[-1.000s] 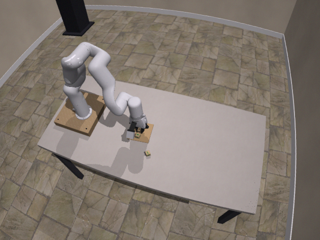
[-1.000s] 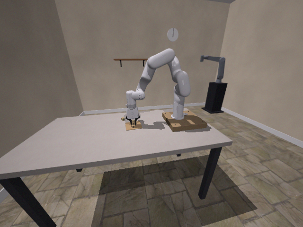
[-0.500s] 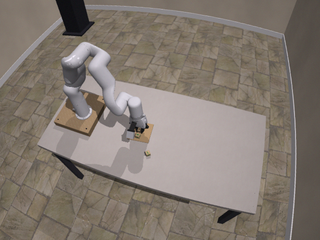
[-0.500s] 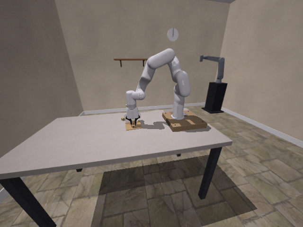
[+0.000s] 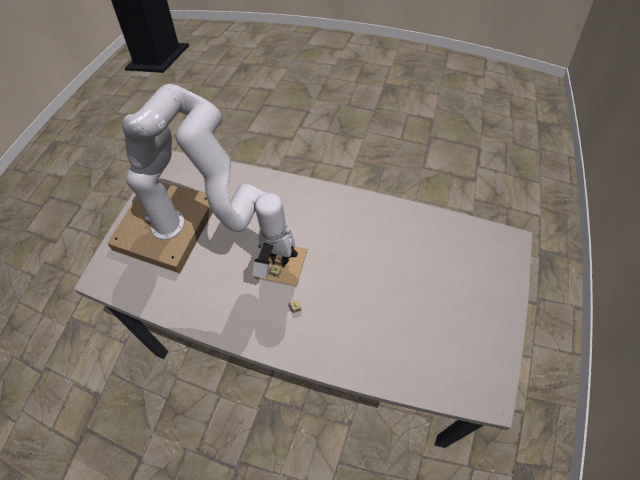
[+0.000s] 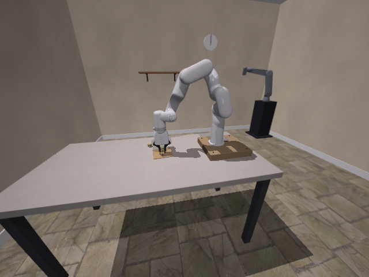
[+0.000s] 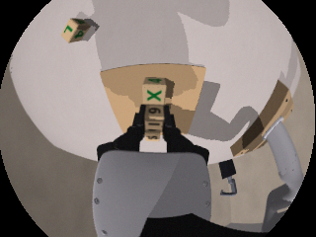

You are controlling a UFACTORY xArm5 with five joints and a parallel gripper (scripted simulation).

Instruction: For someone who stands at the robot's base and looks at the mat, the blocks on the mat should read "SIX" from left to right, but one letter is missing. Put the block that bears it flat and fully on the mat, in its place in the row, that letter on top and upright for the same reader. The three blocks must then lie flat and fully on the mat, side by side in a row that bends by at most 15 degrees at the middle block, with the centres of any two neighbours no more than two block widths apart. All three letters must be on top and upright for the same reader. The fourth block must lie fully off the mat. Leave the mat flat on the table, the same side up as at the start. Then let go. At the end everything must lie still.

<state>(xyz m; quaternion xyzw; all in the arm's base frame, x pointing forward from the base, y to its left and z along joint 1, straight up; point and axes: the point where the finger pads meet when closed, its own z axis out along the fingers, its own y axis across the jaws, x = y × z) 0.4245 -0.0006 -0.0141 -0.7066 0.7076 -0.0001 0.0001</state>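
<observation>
My hand is 3 cm above the tan mat.
</observation>
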